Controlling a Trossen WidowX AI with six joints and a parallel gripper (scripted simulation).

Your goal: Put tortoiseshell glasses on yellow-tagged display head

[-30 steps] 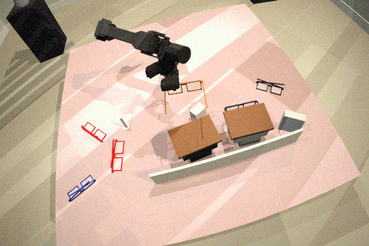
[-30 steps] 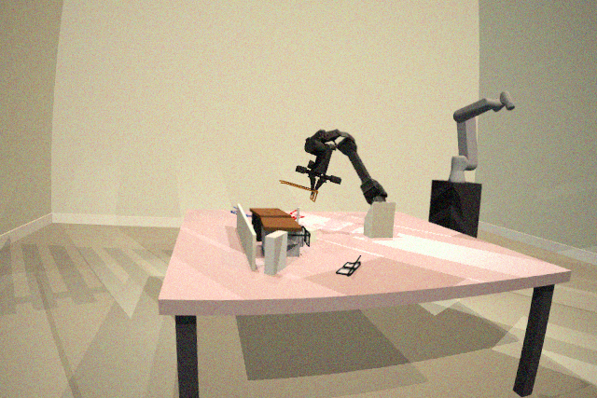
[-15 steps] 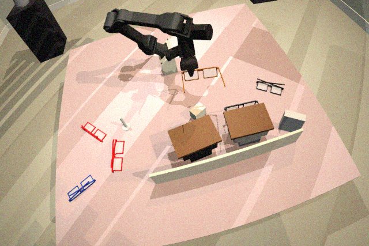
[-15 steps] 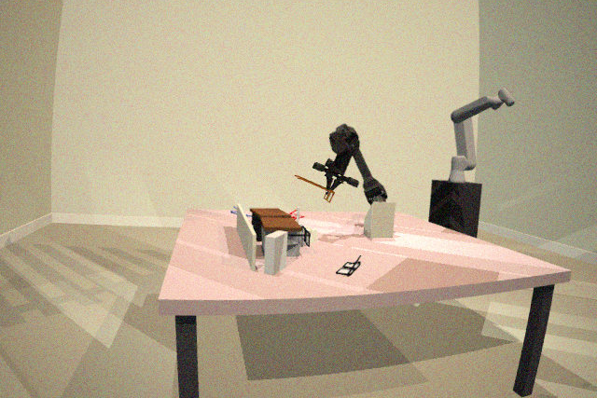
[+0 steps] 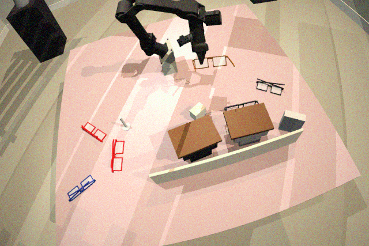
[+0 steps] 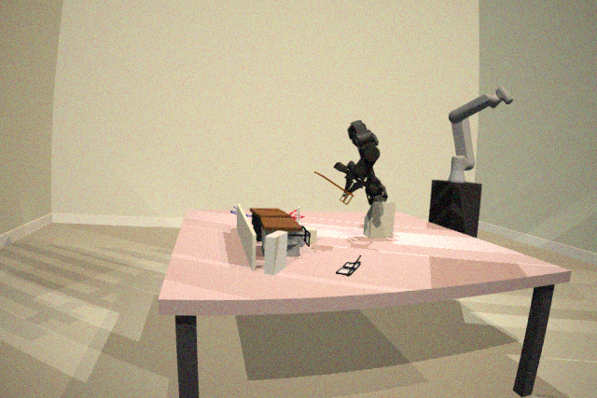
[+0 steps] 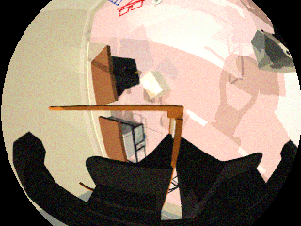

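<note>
Right now my gripper tip is 160 mm above the pale tag block, 120 mm short of it and 60 mm to the left of it. The rest, counted from my gripper tip: white peg 390 mm to the right, 160 mm below, 70 mm ahead; then long white wall 370 mm ahead, 130 mm below; then grey block 310 mm ahead, 290 mm to the left, 130 mm below.
</note>
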